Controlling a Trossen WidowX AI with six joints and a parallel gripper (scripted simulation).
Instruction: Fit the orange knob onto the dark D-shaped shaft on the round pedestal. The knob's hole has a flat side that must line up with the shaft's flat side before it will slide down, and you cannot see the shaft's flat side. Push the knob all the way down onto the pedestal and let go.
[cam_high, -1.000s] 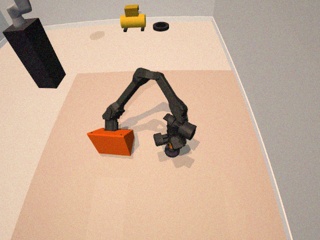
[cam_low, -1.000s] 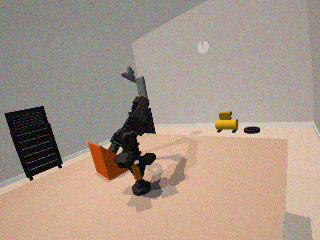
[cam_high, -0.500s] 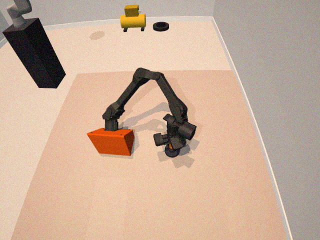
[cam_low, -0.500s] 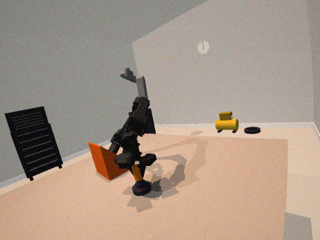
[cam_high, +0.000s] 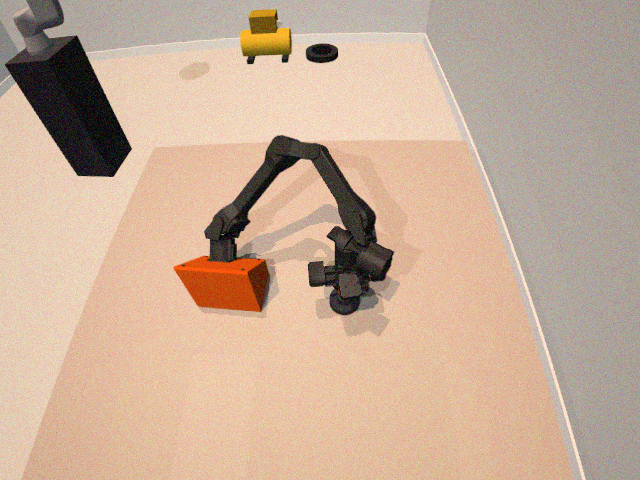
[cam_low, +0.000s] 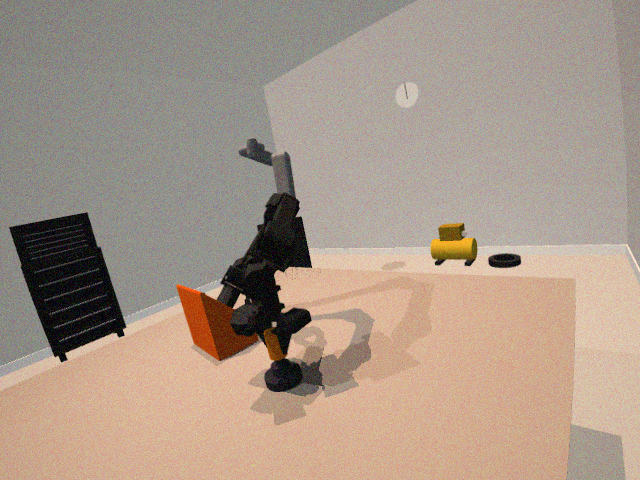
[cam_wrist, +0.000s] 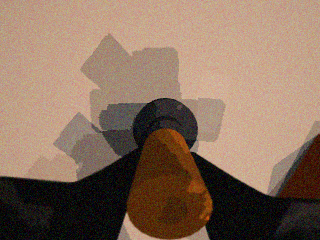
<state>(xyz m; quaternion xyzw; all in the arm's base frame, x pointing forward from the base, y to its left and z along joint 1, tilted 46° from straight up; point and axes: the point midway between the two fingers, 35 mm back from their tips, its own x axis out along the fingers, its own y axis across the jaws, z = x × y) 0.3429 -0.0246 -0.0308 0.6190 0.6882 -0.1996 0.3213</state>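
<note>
The orange knob lies 20 mm above my gripper tip. From my gripper tip the other things lie so: dark round pedestal 40 mm below.
</note>
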